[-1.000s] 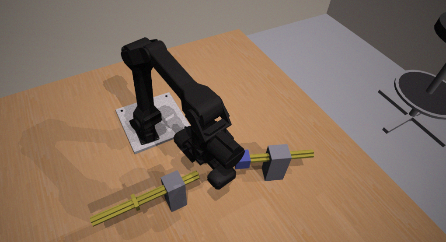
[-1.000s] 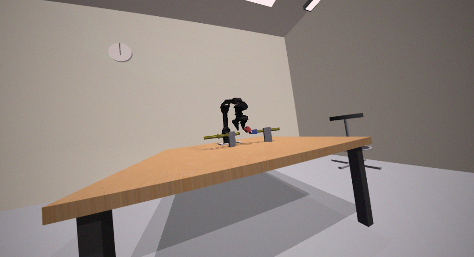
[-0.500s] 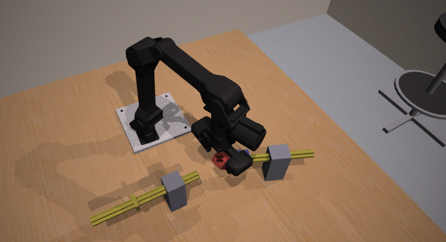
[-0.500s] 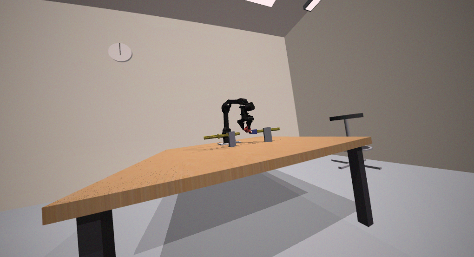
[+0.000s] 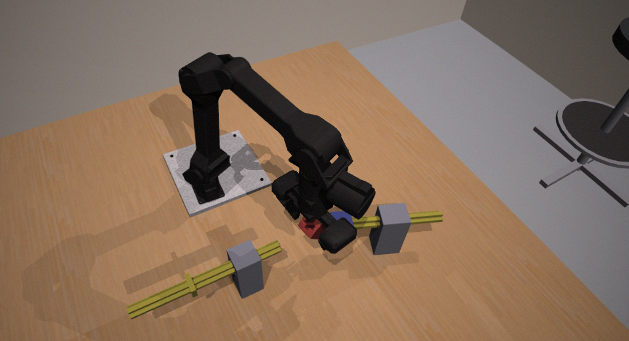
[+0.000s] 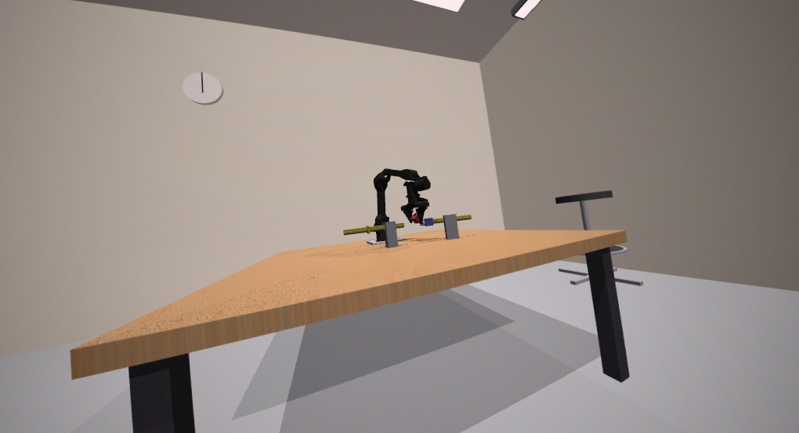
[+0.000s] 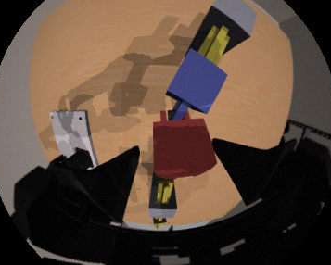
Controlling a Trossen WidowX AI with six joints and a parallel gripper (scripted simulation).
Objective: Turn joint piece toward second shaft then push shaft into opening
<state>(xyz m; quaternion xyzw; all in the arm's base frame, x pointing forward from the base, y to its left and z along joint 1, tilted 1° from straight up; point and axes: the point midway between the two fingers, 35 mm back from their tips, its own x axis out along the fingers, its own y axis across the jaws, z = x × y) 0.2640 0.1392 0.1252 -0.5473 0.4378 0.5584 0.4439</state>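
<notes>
Right now the red joint piece is 1 cm to the left of my gripper tip and 2 cm above it.
</notes>
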